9 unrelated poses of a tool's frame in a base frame.
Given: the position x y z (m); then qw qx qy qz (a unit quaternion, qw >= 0).
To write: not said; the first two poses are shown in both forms.
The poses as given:
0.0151, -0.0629, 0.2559, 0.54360, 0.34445, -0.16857, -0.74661
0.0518, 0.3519, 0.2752, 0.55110, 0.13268, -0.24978, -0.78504
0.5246, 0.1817, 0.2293, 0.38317, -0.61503, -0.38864, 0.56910
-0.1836, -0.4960, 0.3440, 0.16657, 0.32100, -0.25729, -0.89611
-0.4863, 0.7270, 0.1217, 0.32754, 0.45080, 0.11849, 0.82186
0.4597, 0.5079, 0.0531, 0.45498, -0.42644, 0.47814, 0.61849
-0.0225, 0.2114, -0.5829, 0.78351, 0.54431, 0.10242, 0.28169
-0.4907, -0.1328, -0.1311, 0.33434, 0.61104, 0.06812, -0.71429
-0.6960, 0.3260, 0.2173, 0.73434, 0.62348, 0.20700, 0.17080
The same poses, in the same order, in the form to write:
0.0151, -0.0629, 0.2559, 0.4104, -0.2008, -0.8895, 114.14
0.0518, 0.3519, 0.2752, 0.1590, -0.2993, -0.9408, 113.11
0.5246, 0.1817, 0.2293, -0.6659, -0.4208, 0.6161, 134.94
-0.1836, -0.4960, 0.3440, 0.3255, -0.2609, -0.9088, 160.82
-0.4863, 0.7270, 0.1217, 0.4771, 0.1254, 0.8698, 141.76
0.4597, 0.5079, 0.0531, -0.4789, 0.5369, 0.6945, 125.87
-0.0225, 0.2114, -0.5829, 0.8760, 0.1648, 0.4533, 76.83
-0.4907, -0.1328, -0.1311, 0.6483, 0.0723, -0.7579, 140.94
-0.6960, 0.3260, 0.2173, 0.9185, 0.3050, 0.2516, 85.50

